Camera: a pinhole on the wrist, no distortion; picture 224 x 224 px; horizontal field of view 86.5 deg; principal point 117.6 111.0 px. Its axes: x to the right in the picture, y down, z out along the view. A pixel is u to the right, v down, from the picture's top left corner.
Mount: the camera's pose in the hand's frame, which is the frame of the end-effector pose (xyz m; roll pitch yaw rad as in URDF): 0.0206 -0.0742 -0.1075 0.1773 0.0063 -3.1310
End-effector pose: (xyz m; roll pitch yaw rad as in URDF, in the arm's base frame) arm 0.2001 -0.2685 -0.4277 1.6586 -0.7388 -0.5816
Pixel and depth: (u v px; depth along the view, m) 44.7 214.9 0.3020
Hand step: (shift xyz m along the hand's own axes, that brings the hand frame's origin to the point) 0.2055 -0.2784 0.2374
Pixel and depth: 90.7 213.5 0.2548
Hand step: 0.0782 -0.2446 0.1824
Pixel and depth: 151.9 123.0 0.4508
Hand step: -0.1125 -0.0408 0.3434
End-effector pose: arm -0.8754 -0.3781 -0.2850 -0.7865 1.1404 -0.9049
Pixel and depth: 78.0 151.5 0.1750
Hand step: 0.0779 -0.1013 0.0756
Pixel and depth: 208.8 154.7 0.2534
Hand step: -0.1747 -0.1231 0.1571
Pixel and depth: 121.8 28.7 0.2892
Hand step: 0.0062 0.1734 0.1418
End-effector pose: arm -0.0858 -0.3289 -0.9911 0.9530 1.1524 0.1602
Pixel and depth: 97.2 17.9 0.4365
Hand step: 0.0887 0.3395 0.2624
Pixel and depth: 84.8 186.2 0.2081
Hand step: 0.0775 -0.1663 0.1209
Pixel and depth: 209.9 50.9 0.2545
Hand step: -0.1799 0.0950 0.1191
